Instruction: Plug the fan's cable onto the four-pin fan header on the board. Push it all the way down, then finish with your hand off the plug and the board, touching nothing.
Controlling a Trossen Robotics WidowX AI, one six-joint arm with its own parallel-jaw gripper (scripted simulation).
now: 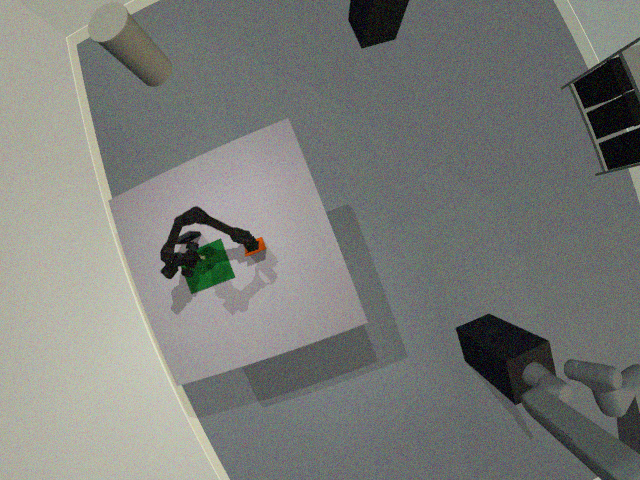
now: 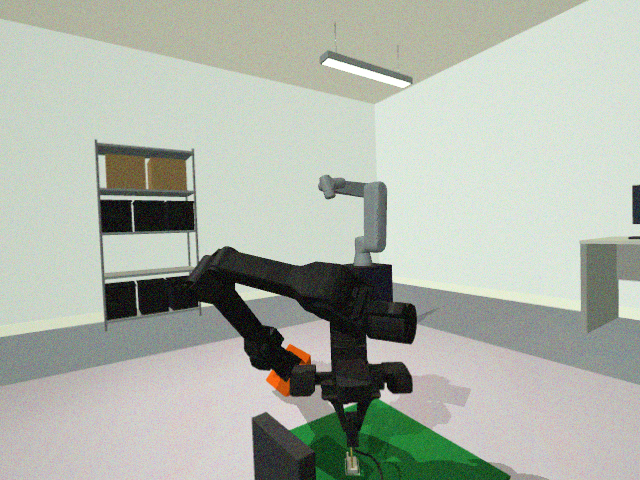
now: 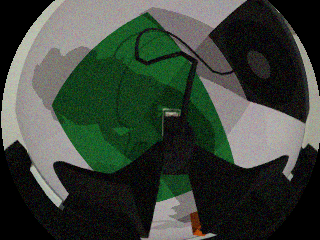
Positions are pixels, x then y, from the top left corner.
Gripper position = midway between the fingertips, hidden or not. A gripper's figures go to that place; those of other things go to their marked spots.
Labels:
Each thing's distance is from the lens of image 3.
gripper (image 3: 173, 146): 0.10 m
dark fan plug (image 3: 178, 147): 0.06 m
green board (image 3: 111, 107): 0.16 m
The marked spots on the dark fan plug and the green board are 0.12 m apart.

